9 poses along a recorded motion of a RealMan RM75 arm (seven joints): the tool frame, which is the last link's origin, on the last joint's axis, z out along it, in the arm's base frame.
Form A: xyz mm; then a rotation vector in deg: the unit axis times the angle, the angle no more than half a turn.
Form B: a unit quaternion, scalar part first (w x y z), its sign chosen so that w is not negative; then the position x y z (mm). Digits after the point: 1 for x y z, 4 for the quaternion.
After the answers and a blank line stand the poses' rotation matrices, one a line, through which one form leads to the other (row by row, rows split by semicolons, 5 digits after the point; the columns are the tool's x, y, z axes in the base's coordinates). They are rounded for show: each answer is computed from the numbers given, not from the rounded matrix.
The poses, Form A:
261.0 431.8 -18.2 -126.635 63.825 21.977
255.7 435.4 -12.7 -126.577 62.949 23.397
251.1 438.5 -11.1 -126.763 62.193 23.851
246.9 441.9 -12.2 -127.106 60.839 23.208
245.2 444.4 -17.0 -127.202 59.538 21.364
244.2 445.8 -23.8 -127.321 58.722 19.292
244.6 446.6 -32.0 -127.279 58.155 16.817
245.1 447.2 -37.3 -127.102 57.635 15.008
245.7 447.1 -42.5 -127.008 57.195 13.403
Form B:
0.3131 -0.8381 0.4224 0.1454 261.0 431.8 -18.2
0.3149 -0.8384 0.4170 0.1550 255.7 435.4 -12.7
0.3157 -0.8400 0.4121 0.1580 251.1 438.5 -11.1
0.3188 -0.8436 0.4038 0.1540 246.9 441.9 -12.2
0.3251 -0.8468 0.3963 0.1422 245.2 444.4 -17.0
0.3294 -0.8494 0.3917 0.1287 244.2 445.8 -23.8
0.3343 -0.8511 0.3889 0.1125 244.6 446.6 -32.0
0.3390 -0.8519 0.3863 0.1006 245.1 447.2 -37.3
0.3425 -0.8527 0.3840 0.0900 245.7 447.1 -42.5

0.60085 -0.79909 0.02075; -0.61691 -0.44705 0.64774; -0.50833 -0.40200 -0.76158
0.60425 -0.79679 0.00274; -0.60157 -0.45394 0.65730; -0.52249 -0.39882 -0.75362
0.61038 -0.79209 -0.00533; -0.59254 -0.46105 0.66056; -0.52568 -0.40003 -0.75076
0.62650 -0.77942 -0.00238; -0.58298 -0.47063 0.66230; -0.51733 -0.41354 -0.74923
0.64538 -0.76368 0.01681; -0.57876 -0.47450 0.66324; -0.49852 -0.43777 -0.74822
0.65995 -0.75028 0.03948; -0.58068 -0.47602 0.66046; -0.47674 -0.45879 -0.74982
0.67225 -0.73714 0.06857; -0.58677 -0.47406 0.65648; -0.45141 -0.48156 -0.75122
0.68132 -0.72636 0.09055; -0.58995 -0.47166 0.65536; -0.43332 -0.49993 -0.74987
0.68890 -0.71652 0.10961; -0.59322 -0.47041 0.65330; -0.41654 -0.51508 -0.74913

